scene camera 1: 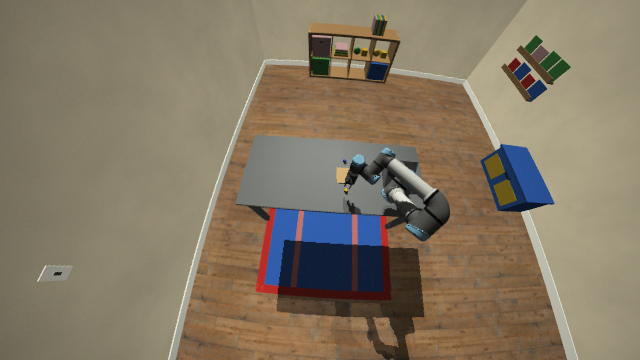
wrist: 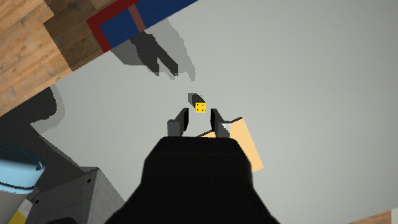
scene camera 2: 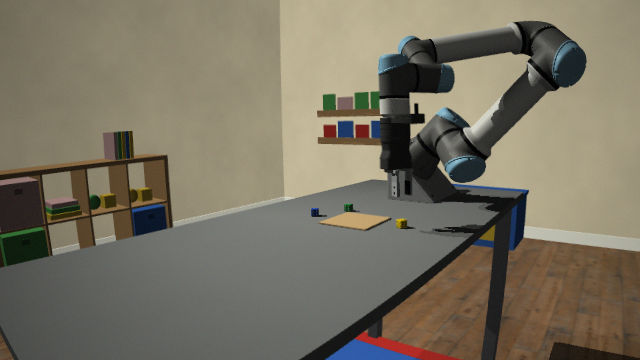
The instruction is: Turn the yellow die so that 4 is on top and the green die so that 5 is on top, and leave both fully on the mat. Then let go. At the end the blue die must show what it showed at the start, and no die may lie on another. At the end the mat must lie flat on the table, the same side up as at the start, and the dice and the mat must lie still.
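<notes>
Tan mat visible. The gripper visible, also in the wrist view.
</notes>
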